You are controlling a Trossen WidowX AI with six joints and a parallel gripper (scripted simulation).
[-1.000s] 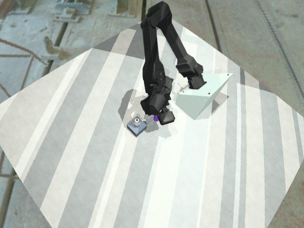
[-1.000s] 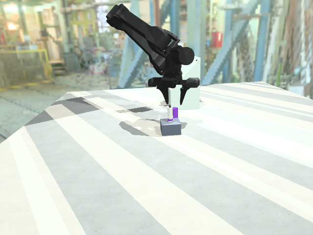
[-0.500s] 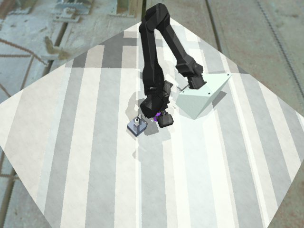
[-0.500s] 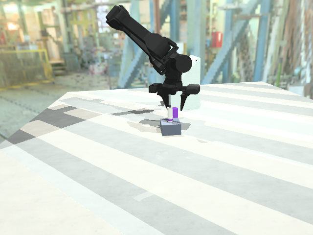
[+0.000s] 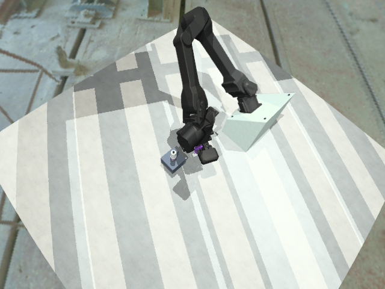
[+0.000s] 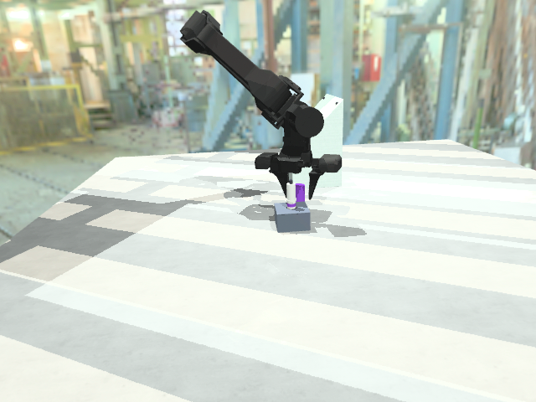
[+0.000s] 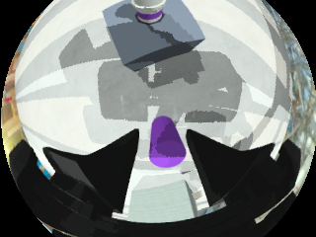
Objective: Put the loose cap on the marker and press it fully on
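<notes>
Right now the dark grey holder block is 10 cm ahead of my gripper tip and 2 cm to the right of it. The rest, counted from my gripper tip: purple cap: 1 cm above.
</notes>
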